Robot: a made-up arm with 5 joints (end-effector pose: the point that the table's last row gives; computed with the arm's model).
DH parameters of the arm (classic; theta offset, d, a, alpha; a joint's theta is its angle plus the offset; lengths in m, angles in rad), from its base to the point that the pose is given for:
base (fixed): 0.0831 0 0.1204 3.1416
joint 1: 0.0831 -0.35 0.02 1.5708
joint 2: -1.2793 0 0.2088 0
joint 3: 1.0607 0 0.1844 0
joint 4: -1.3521 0 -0.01 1.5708
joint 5: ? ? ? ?
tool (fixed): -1.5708 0.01 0 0
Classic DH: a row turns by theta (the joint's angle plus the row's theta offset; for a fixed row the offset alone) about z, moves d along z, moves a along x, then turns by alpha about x.
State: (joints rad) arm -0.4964 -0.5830 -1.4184 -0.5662 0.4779
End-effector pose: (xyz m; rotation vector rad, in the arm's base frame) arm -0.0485 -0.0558 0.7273 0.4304 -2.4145 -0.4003
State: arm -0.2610 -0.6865 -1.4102 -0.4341 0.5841
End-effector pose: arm -0.0894 -0.0230 0.7117 0.0867 -2.4082 -0.6167
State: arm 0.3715 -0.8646 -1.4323 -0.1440 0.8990
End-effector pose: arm -0.1156 0.1235 0.6741 -0.8338 -2.2133 -1.2616
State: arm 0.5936 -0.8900 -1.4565 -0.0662 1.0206
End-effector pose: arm -0.0912 0.1754 0.6659 -1.1544 -2.0773 -1.5034
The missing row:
joint 5: 1.5708 -0.04 0.02 1.5708
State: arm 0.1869 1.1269 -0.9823 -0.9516 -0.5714
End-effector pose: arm 0.5459 -0.0589 0.4306 0.4631 -0.8294 0.0578
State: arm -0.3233 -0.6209 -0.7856 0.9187 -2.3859
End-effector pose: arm 0.1073 -0.0168 0.7473 2.3807 0.1507 0.7346
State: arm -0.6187 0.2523 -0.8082 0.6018 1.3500
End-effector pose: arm 0.3550 0.1946 0.6285 -1.3178 -0.3798 0.5515
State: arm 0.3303 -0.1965 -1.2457 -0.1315 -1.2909
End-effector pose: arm 0.1292 0.0025 0.7815 0.7476 -1.4398 0.7509
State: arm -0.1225 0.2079 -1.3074 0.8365 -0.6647
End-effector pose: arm 0.3194 0.0442 0.7321 0.6761 -0.2125 0.2047
